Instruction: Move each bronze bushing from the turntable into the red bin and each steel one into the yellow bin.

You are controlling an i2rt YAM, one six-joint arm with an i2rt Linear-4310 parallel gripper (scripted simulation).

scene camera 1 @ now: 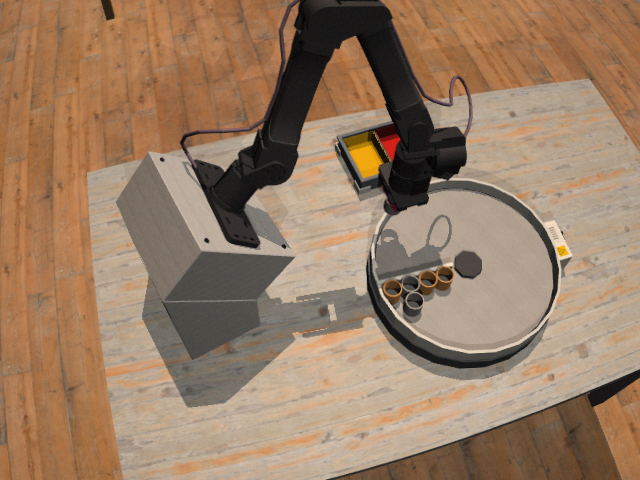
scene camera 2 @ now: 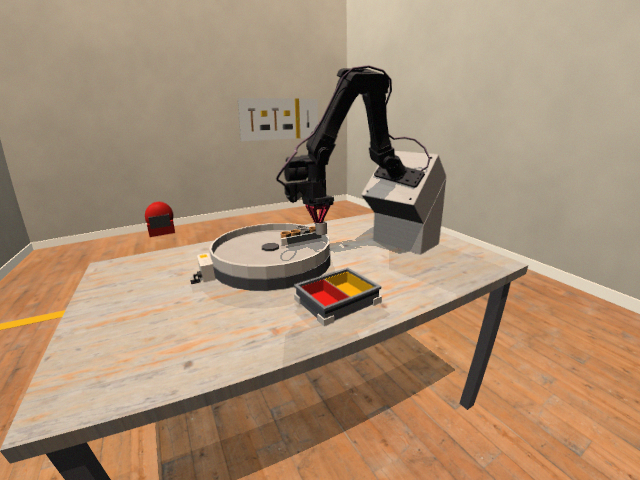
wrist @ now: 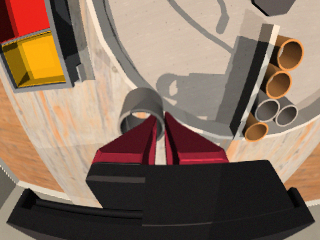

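Turntable: [wrist: 199,63] and [scene camera 1: 410,247], same spot.
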